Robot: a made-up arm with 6 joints.
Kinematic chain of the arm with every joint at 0, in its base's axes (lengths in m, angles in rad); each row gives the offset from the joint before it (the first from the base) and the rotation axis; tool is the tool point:
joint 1: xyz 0 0 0.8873 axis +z
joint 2: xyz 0.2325 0 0 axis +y
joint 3: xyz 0 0 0.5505 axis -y
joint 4: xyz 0 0 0.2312 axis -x
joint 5: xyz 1.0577 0 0 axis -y
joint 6: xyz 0.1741 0 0 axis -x
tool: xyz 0 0 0
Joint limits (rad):
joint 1: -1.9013..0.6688
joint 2: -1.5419..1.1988
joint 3: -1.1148..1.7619
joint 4: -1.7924..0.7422
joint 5: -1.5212..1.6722
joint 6: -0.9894..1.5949
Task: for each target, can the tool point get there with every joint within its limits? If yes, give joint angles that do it. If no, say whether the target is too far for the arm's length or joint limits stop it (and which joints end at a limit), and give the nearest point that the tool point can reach.
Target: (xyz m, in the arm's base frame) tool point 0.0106 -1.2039 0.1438
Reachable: yes | joints -1.5123 0.9296 -0.2948 0.5480 -0.7203 0.2835
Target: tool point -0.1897 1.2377 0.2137
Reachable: no: joint limits stop it (at a limit: joint 2, joint 3) | nearest point -0.1943 1.2675 0.3352 | short by 0.125 m
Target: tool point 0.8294 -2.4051 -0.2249
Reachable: no: too far | nearest point 0.5740 -1.6644 0.3467 | short by 0.970 m
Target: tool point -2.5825 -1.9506 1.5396
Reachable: no: too far | nearest point -1.2318 -0.9304 1.2213 | short by 1.722 m
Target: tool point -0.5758 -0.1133 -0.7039
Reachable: no: joint limits stop it (at a limit: joint 1, joint 2) | nearest point -0.2357 -0.3900 -0.1031 | short by 0.744 m
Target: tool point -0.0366 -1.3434 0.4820
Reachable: yes | joints -1.6251 0.5576 -0.5851 0.2344 1.1178 -0.6729
